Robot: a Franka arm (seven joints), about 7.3 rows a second.
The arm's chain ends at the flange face. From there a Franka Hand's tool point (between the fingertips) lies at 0.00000 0.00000 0.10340 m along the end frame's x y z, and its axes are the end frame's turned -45 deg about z.
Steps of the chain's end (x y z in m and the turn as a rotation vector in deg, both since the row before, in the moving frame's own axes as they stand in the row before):
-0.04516 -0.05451 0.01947 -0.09 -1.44 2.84
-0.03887 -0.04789 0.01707 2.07 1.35 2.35
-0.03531 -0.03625 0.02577 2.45 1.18 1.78
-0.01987 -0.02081 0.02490 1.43 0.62 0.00
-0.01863 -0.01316 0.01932 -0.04 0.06 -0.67
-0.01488 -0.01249 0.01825 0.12 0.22 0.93
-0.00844 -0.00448 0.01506 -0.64 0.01 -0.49
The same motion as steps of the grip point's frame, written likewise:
0.00470 -0.07225 0.01944 0.95 -1.08 2.84
0.01076 -0.06218 0.01697 0.51 2.42 2.35
0.00532 -0.05215 0.02565 0.90 2.57 1.78
0.00328 -0.02980 0.02486 0.57 1.45 0.00
-0.00384 -0.02235 0.01932 -0.07 0.01 -0.67
-0.00126 -0.01922 0.01825 -0.07 0.24 0.93
-0.00360 -0.00830 0.01505 -0.46 -0.45 -0.49

